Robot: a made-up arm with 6 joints. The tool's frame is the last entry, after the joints.
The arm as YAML. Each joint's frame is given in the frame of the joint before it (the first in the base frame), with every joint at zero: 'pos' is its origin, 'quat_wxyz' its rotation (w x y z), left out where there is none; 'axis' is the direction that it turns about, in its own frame. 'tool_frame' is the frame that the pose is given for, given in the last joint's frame.
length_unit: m
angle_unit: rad
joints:
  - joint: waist
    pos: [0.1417, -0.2, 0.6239]
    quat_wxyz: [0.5, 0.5, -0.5, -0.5]
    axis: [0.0, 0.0, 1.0]
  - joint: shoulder
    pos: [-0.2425, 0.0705, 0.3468]
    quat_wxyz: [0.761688, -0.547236, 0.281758, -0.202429]
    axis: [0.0, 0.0, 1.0]
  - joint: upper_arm
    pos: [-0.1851, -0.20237, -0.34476]
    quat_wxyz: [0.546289, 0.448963, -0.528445, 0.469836]
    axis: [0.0, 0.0, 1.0]
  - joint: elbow
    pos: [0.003, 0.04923, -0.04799]
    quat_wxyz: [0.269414, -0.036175, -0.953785, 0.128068]
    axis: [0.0, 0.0, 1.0]
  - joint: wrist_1
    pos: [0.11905, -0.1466, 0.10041]
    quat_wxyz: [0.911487, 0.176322, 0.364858, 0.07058]
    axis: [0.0, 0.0, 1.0]
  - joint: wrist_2
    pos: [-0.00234, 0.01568, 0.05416]
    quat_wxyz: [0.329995, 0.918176, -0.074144, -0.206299]
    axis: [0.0, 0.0, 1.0]
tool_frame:
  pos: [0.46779, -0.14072, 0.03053]
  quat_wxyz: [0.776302, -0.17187, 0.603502, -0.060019]
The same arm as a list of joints. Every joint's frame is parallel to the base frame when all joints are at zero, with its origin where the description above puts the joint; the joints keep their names.
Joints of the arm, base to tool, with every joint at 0 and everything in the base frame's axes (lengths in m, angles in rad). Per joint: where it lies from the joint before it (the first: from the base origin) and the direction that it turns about. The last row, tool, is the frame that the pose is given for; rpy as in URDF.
waist: axis -x xyz 0.1417 -0.2000 0.6239
shoulder: axis -0.242291 -0.650776 0.719573 xyz -0.3468 0.2425 0.0705
upper_arm: axis -0.977069 0.093097 -0.191494 xyz -0.1467 0.3649 -0.1985
elbow: axis 0.923282 0.094198 -0.372393 xyz 0.0435 0.0307 0.0436
wrist_1: axis 0.340298 0.360197 -0.868594 xyz 0.0241 -0.0096 -0.2123
wrist_2: axis -0.212493 -0.916368 0.339288 xyz 0.0286 0.0288 -0.0392
tool: xyz -0.4271 0.1380 0.1952 rpy -1.5708 0.0000 1.5708

